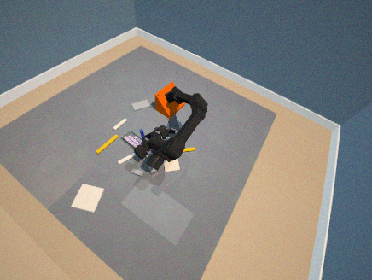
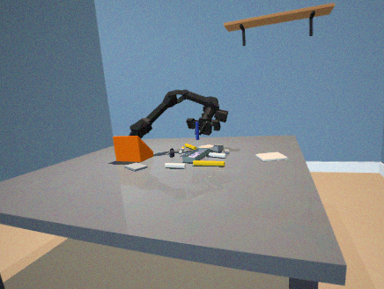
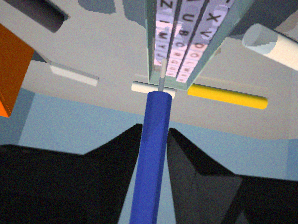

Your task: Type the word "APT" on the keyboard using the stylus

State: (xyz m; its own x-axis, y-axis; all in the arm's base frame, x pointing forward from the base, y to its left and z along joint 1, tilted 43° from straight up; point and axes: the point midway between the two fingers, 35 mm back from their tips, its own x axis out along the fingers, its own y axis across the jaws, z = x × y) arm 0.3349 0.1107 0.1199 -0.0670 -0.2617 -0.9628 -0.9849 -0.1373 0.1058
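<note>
The keyboard lies 100 mm below my gripper tip, 40 mm to the right of it and 10 mm ahead of it. The rest, counted from my gripper tip: blue stylus 10 mm below; then stylus tip 50 mm below; then dark bar 170 mm behind, 100 mm below, 10 mm to the right.
</note>
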